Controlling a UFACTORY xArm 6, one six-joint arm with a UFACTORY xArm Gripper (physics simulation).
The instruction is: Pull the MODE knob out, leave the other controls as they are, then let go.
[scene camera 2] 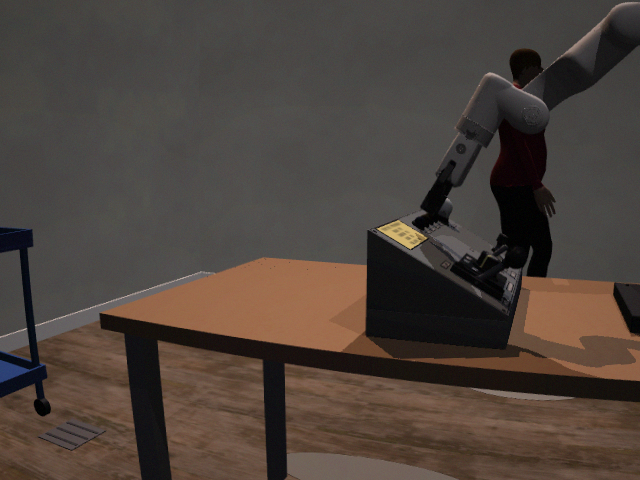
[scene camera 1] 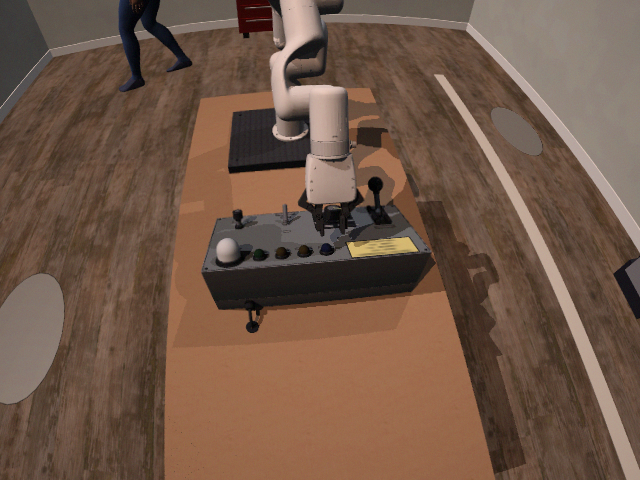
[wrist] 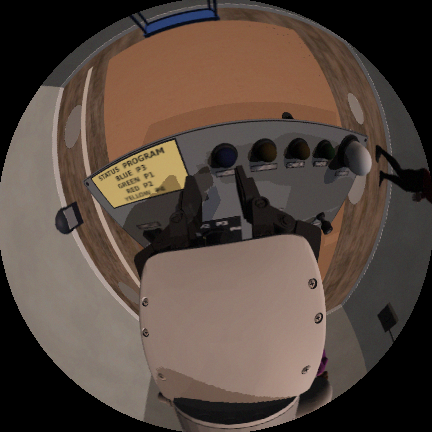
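Seen in the pictures: gripper, fingertip midpoint: [scene camera 2: 428, 210] [scene camera 1: 332, 233] [wrist: 216, 181]; arm's base at its link origin: [scene camera 1: 290, 131].
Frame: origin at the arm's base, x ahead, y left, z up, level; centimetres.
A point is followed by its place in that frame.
The MODE knob, a dark blue round knob [scene camera 1: 326, 249] {x 61.1, y 4.8, z 15.7 cm} [wrist: 224, 155] {x 60.6, y 5.0, z 16.1 cm}, is at the end of the row of domed knobs nearest the yellow note. In scene camera 2, dark knob shapes show close under the fingers; which is the blue one is hard to tell. My gripper [scene camera 1: 332, 231] {x 58.2, y 6.3, z 17.5 cm} [scene camera 2: 428, 209] {x 58.2, y 6.3, z 17.5 cm} [wrist: 216, 181] {x 58.2, y 6.3, z 17.5 cm} is partly open and empty. Its fingertips are low over the sloped panel of the grey control box [scene camera 1: 315, 284] {x 64.4, y 2.4, z 6.6 cm} [scene camera 2: 413, 299] {x 55.5, y 27.9, z 4.5 cm}, on the arm side of the blue knob and apart from it. In the wrist view the knob's label shows beside the right fingertip.
Green [scene camera 1: 259, 254] {x 61.3, y -9.3, z 15.8 cm} and two amber knobs [scene camera 1: 281, 252] {x 61.2, y -4.7, z 15.8 cm} [scene camera 1: 303, 251] {x 61.2, y 0.0, z 15.7 cm} continue the row, then a white dome [scene camera 1: 227, 250] {x 61.5, y -15.8, z 18.4 cm}. A ball-topped lever [scene camera 1: 375, 184] {x 40.3, y 20.1, z 12.9 cm} [scene camera 2: 515, 256] {x 39.0, y 22.5, z 12.0 cm}, a metal toggle [scene camera 1: 284, 214] {x 45.0, y -3.6, z 8.6 cm} and a small black stick [scene camera 1: 237, 217] {x 46.0, y -15.3, z 10.0 cm} stand along the arm side. The yellow note [wrist: 140, 172] {x 61.1, y 15.8, z 14.4 cm} lies beside the blue knob.
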